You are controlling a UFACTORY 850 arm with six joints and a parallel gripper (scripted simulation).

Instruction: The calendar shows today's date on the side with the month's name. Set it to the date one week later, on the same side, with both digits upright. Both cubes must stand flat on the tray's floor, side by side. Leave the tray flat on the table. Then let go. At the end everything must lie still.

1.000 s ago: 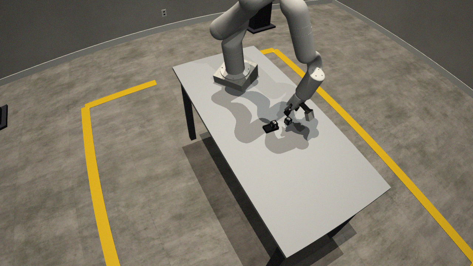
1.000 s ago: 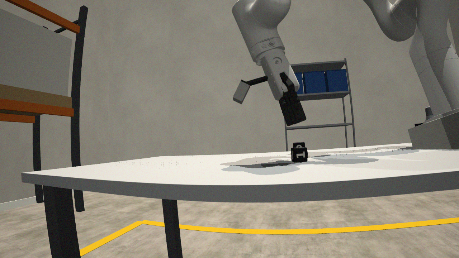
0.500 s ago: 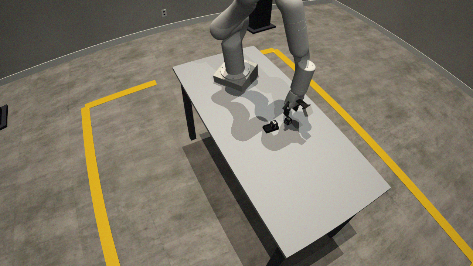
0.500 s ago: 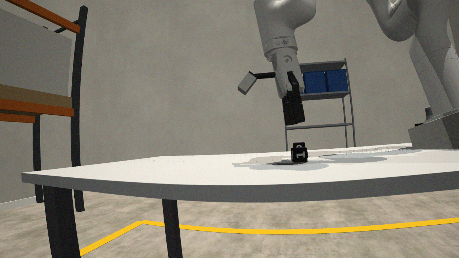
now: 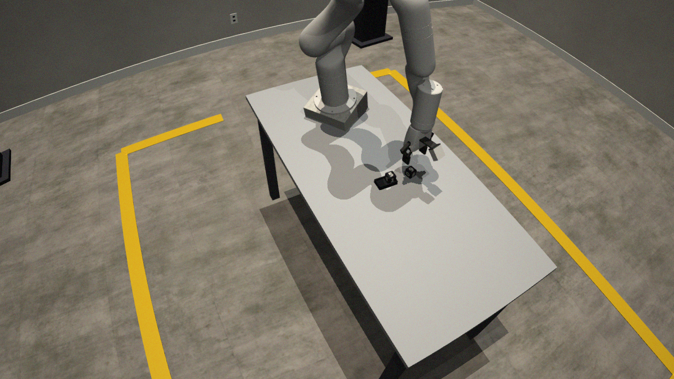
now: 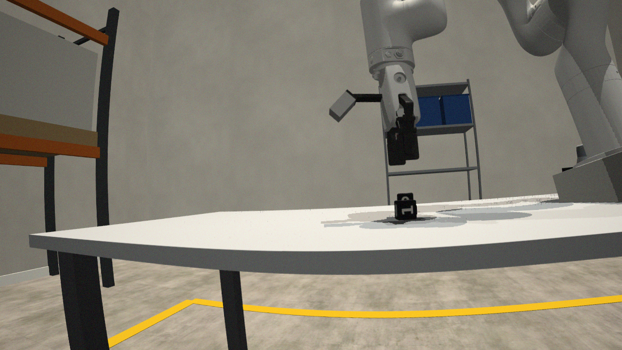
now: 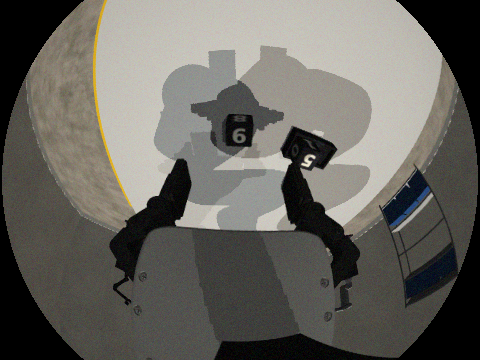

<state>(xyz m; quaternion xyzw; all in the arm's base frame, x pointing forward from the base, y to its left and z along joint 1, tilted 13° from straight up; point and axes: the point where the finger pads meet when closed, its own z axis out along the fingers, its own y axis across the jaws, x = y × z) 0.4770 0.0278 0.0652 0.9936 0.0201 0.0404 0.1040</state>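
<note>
My hand is 9 cm above the black cube. The rest, counted from my hand: black tray (2 cm behind, 11 cm to the right, 10 cm below).
</note>
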